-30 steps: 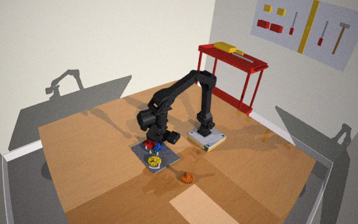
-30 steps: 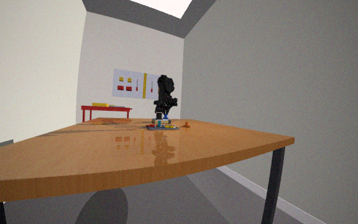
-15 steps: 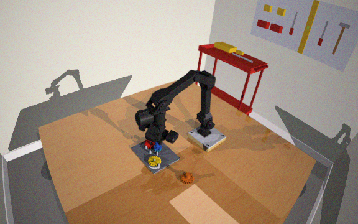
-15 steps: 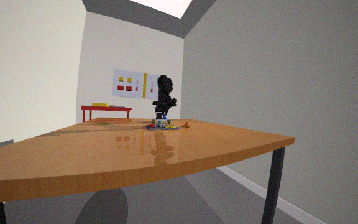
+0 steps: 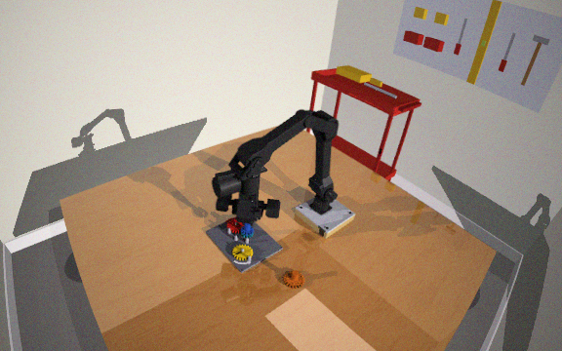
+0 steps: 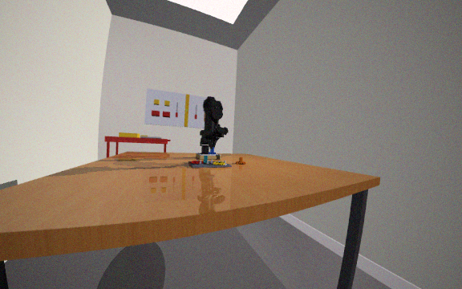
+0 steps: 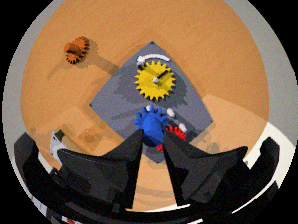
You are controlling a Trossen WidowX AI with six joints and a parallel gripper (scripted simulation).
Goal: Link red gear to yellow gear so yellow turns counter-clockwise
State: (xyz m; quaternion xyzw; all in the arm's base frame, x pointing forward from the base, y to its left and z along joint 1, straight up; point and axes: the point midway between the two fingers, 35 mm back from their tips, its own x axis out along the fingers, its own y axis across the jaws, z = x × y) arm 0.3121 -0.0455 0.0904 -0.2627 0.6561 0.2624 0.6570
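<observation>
The teal gear lies 20 mm behind my gripper tip, 30 mm to the right of it and 70 mm below it. Round my gripper tip: orange gear: 20 mm behind, 210 mm to the left, 70 mm below; then yellow gear: 40 mm ahead, 30 mm to the left, 70 mm below; then red gear: 20 mm behind, 80 mm to the right, 70 mm below.
</observation>
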